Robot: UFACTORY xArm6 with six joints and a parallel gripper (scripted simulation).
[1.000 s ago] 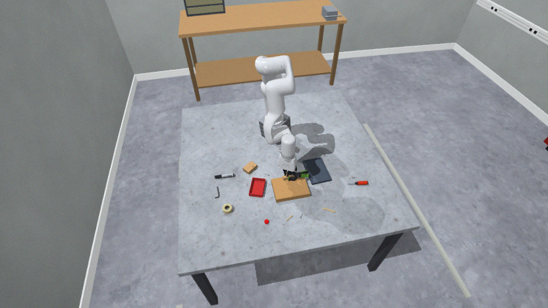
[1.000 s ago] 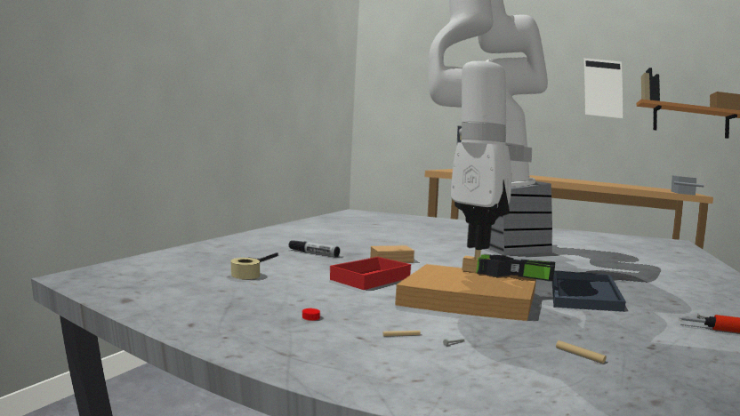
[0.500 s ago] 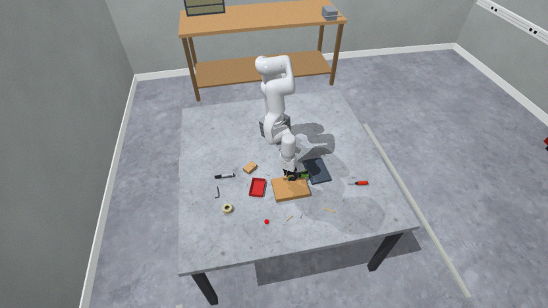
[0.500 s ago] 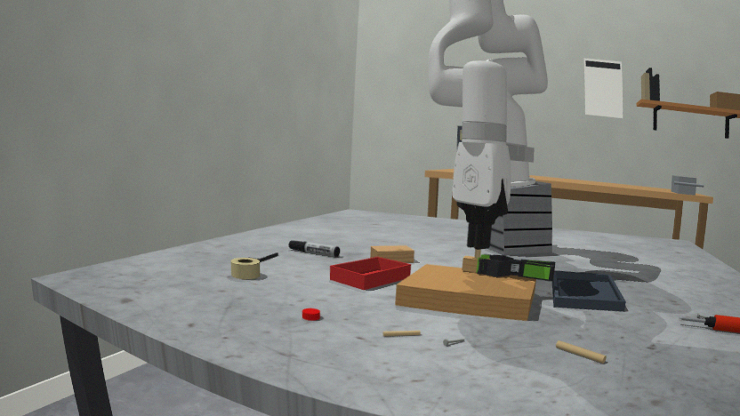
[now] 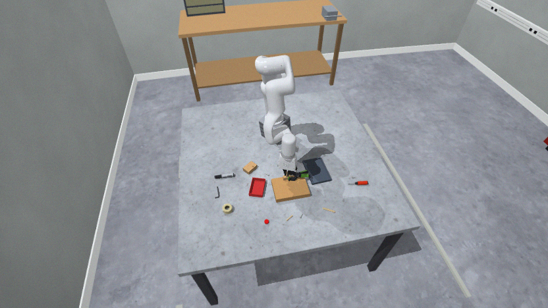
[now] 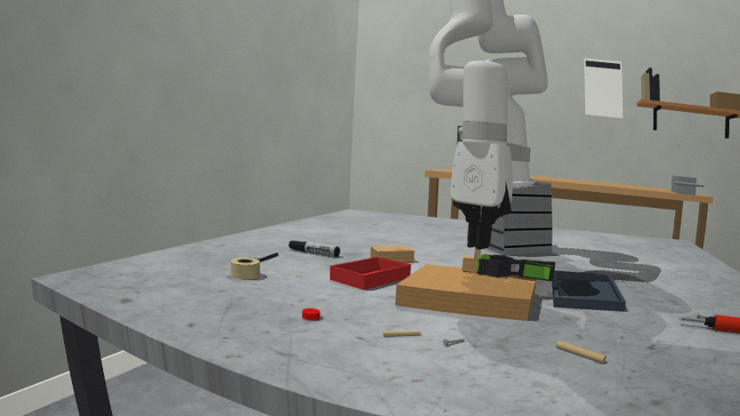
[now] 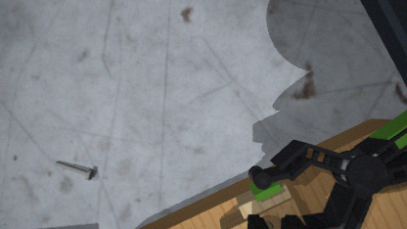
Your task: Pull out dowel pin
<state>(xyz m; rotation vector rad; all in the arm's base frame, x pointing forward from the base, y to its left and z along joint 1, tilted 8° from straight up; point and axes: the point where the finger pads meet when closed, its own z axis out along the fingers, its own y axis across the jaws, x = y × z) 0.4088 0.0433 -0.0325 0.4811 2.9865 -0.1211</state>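
The dowel pin lies 2 cm below my hand. Round my hand: red tray (4 cm ahead, 18 cm to the right, 9 cm below); then bench board (5 cm ahead, 1 cm to the left, 7 cm below); then wooden block (5 cm below).
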